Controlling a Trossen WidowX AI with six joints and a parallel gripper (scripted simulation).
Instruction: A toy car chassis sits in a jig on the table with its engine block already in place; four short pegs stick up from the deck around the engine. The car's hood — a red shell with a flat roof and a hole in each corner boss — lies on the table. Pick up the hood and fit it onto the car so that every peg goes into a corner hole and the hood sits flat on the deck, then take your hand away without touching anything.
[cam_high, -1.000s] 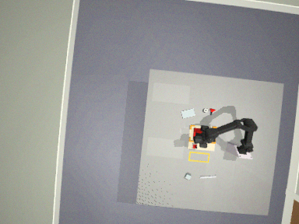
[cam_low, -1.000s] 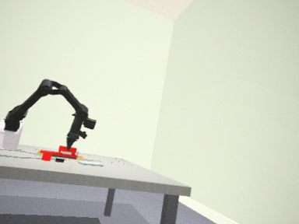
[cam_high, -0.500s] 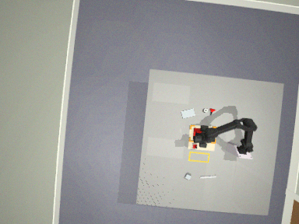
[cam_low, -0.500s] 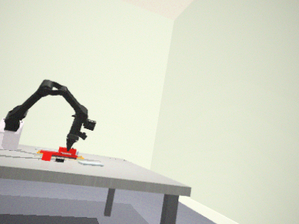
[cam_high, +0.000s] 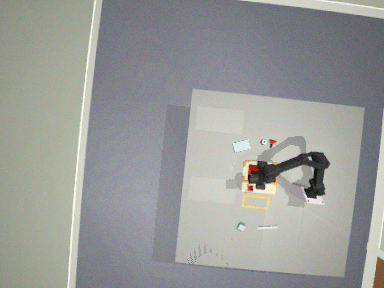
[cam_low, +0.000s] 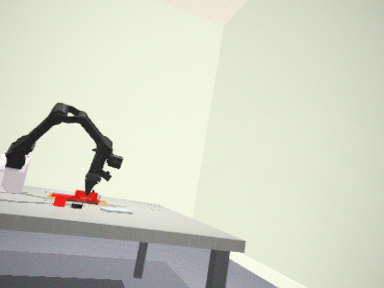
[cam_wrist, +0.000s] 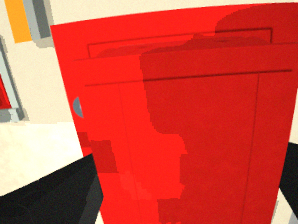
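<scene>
My gripper tip is now 1 cm below the red hood. Also, from my gripper tip: small pale cube (5 cm ahead, 41 cm to the left, 2 cm below); pale plate (13 cm ahead, 18 cm to the right, 3 cm below); ring (2 cm behind, 23 cm to the right, 3 cm below).
</scene>
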